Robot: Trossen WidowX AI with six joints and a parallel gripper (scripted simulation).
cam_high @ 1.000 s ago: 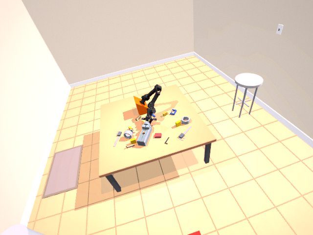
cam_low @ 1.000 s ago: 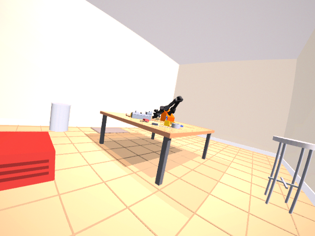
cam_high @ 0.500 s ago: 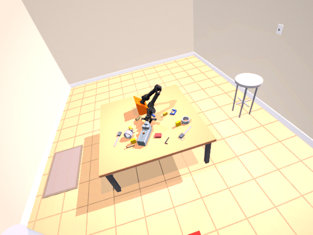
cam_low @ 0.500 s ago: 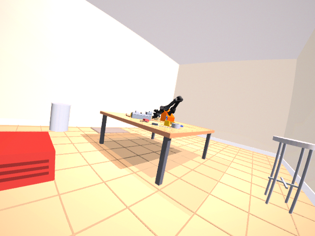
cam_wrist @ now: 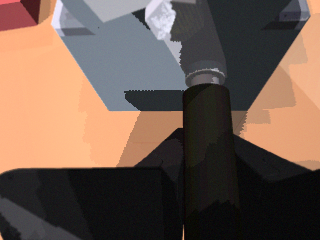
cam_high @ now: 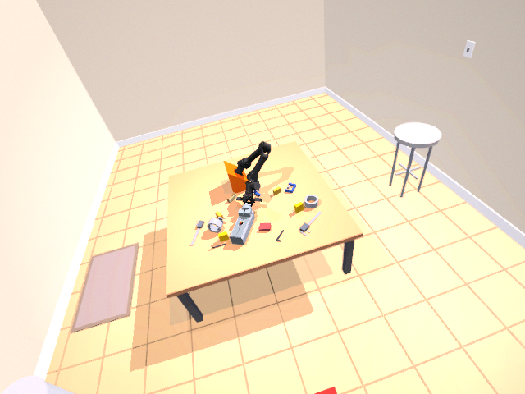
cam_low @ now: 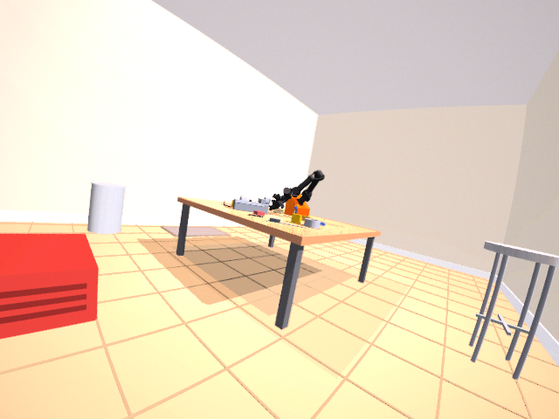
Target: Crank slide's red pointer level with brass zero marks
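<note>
The dark crank handle is 30 mm above my gripper tip, 20 mm behind it and 10 mm to the left of it. Round my gripper tip: red pointer 150 mm ahead, 80 mm to the right, 50 mm above; red block 190 mm ahead, 80 mm to the left, 20 mm below.
</note>
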